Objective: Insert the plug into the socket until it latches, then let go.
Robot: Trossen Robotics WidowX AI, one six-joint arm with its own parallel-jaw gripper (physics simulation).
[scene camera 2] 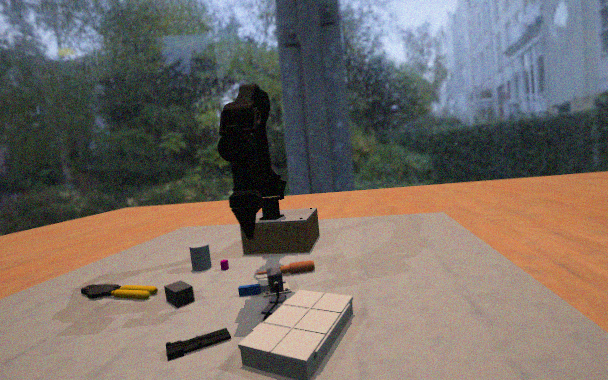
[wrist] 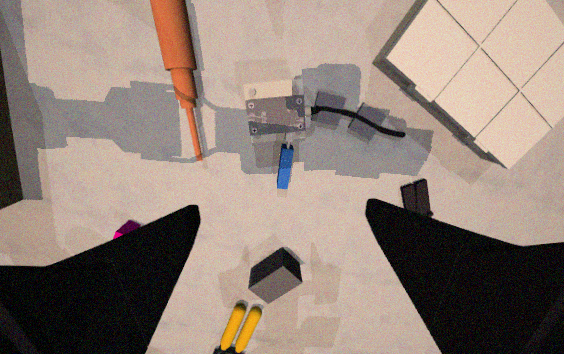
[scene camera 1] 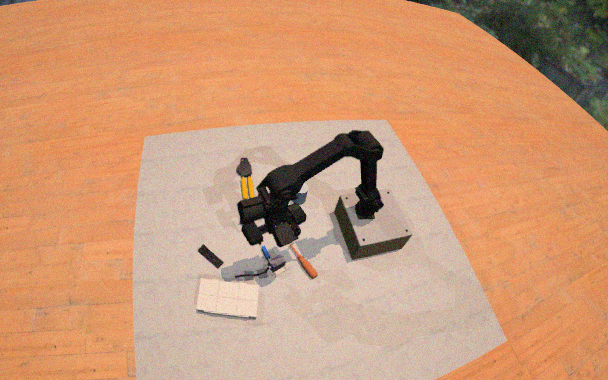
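Seen in the pictures: gripper, fingertip midpoint: (scene camera 2: 251,234) (wrist: 283,209) (scene camera 1: 272,237); arm's base at its link origin: (scene camera 2: 271,217) (scene camera 1: 364,211).
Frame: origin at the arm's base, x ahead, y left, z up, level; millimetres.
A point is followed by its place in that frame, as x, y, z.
A blue plug (scene camera 1: 265,251) {351, 113, -83} (scene camera 2: 249,290) {355, 116, -92} (wrist: 283,170) {349, 111, -83} lies on the mat, its small metal tip pointing at the near side of the socket housing in the wrist view. I cannot tell whether the tip touches it. The socket housing (scene camera 1: 276,263) {317, 171, -60} (scene camera 2: 274,282) {341, 173, -75} (wrist: 275,116) {314, 160, -60} is a dark grey box with screws on a pale base plate; a black cable (wrist: 367,118) {405, 201, -99} leaves its right side in the wrist view. My gripper (scene camera 1: 270,239) {335, 127, 31} (scene camera 2: 248,236) {335, 127, 31} (wrist: 283,209) {335, 127, 31} is open and empty, above the mat and apart from the plug. Its fingers stand wide on both sides in the wrist view.
An orange screwdriver (scene camera 1: 307,266) {212, 173, -78} (scene camera 2: 298,267) {219, 178, -86} (wrist: 175,35) {211, 179, -78} lies beside the socket. A tiled box (scene camera 1: 227,297) {477, 292, -69} (scene camera 2: 305,325) {498, 306, -70} (wrist: 480,60) {454, 287, -70}, black bar (scene camera 1: 210,255) {542, 129, -97} (scene camera 2: 198,343) {553, 142, -92}, dark block (scene camera 2: 179,293) {433, -9, -75} (wrist: 275,275) {403, -15, -69}, yellow-handled pliers (scene camera 1: 248,187) {413, -172, -88} (scene camera 2: 134,291) {432, -154, -85}, grey cylinder (scene camera 2: 200,258) {236, -117, -67} and magenta piece (scene camera 2: 224,265) {220, -48, -90} stand or lie around.
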